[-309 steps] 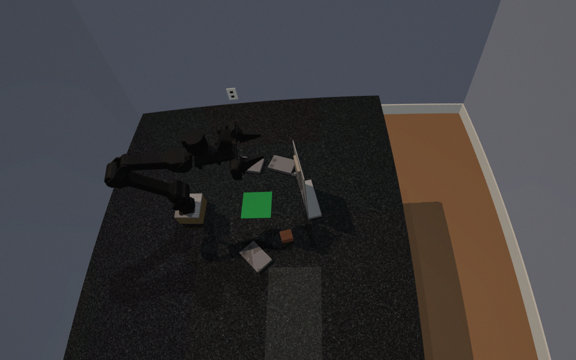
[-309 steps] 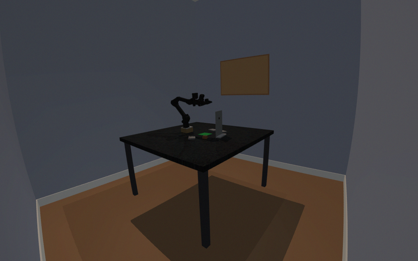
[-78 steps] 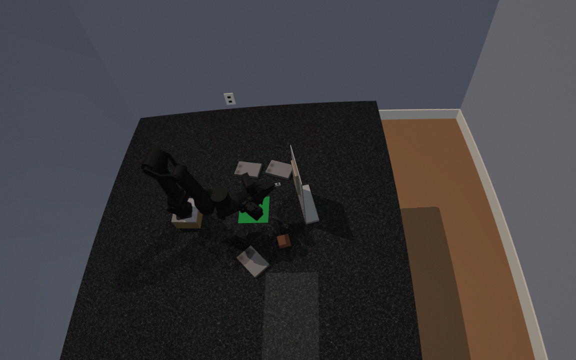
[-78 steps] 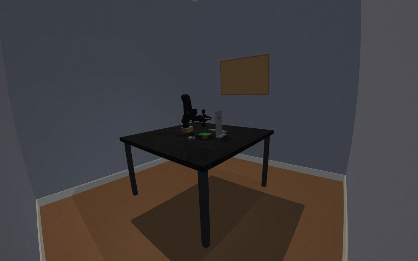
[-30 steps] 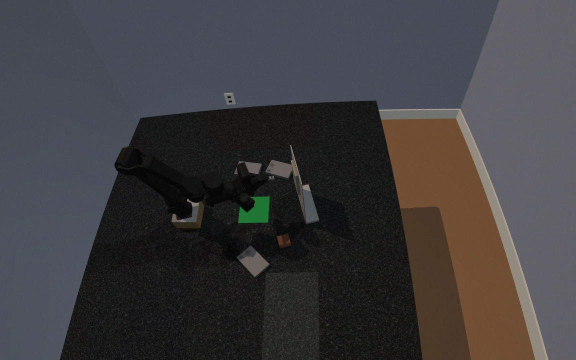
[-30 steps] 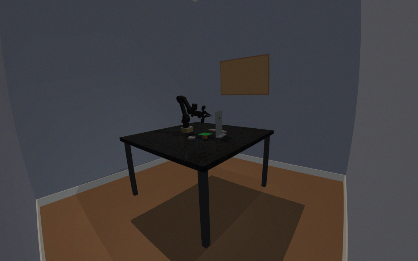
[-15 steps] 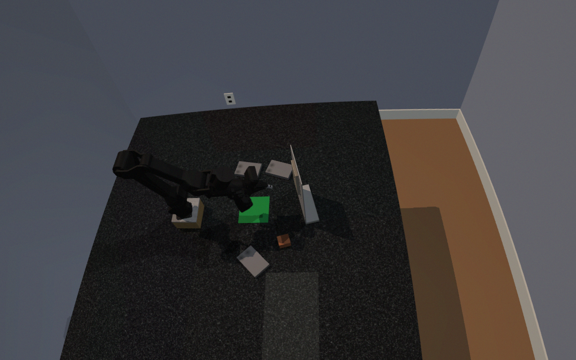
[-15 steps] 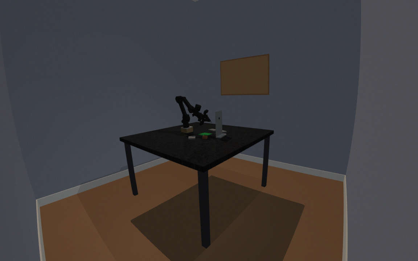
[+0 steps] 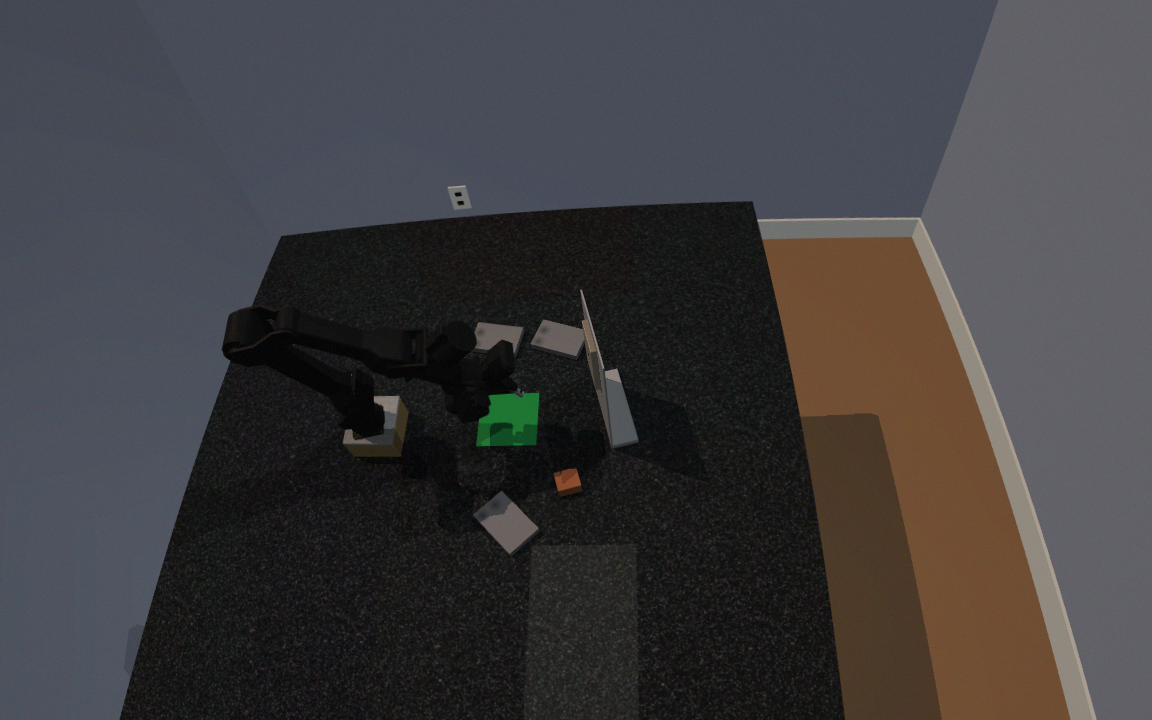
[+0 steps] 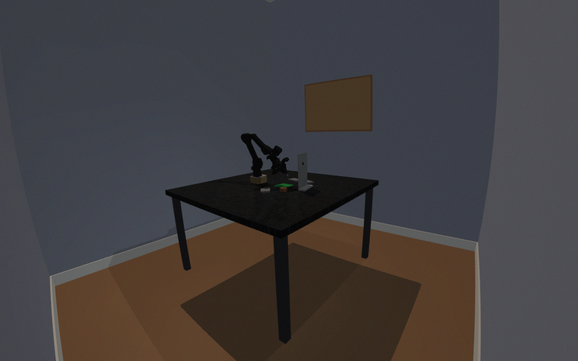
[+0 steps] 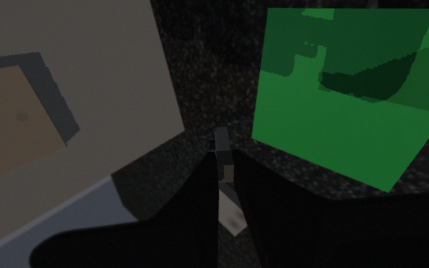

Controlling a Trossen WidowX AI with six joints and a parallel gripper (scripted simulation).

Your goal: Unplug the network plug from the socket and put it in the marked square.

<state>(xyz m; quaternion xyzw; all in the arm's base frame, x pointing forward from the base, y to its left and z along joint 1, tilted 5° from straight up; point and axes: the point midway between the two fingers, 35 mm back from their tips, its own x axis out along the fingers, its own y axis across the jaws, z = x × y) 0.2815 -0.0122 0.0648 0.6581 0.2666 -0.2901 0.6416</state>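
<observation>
The green marked square is 30 mm behind my gripper tip and 100 mm below it. The rest, counted from my gripper tip: grey network plug: right at my gripper tip; upright panel: 160 mm ahead, 30 mm to the right, 20 mm above; orange block: 60 mm ahead, 170 mm to the right, 80 mm below.
</observation>
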